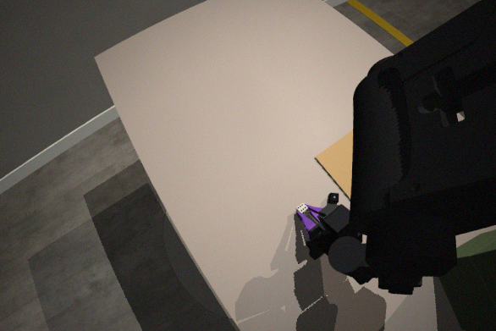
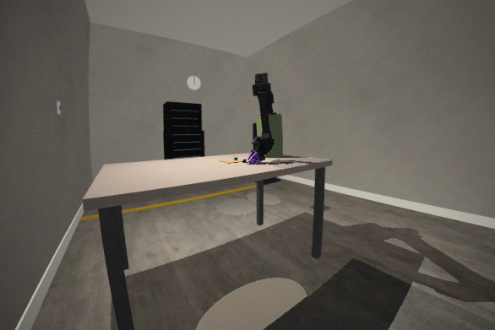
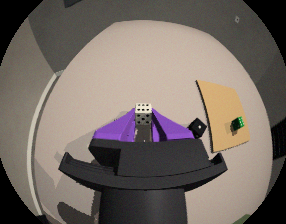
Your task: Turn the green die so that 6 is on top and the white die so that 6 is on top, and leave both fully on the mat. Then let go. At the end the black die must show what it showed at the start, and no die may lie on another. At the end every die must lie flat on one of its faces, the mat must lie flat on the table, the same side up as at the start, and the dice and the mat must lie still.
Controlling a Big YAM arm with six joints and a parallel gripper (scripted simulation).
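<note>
My hand is right at the white die. From my hand the other things lie so: black die (2 cm behind, 7 cm to the right); tan mat (1 cm ahead, 18 cm to the right, 1 cm below); green die (2 cm behind, 18 cm to the right).
</note>
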